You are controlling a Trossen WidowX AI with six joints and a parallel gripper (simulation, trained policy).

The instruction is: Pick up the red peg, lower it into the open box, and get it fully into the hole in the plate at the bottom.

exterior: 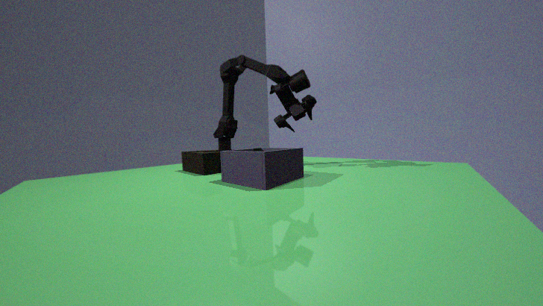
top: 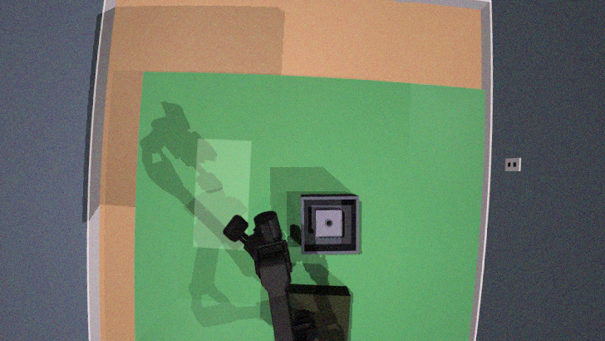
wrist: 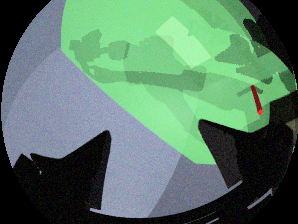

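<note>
Now: the red peg 15 cm below my gripper tip, 13 cm behind it and 12 cm to the right of it. From my gripper tip the other things lie so: box (28 cm to the right, 16 cm below, 6 cm ahead); then pale plate (28 cm to the right, 14 cm below, 6 cm ahead).
</note>
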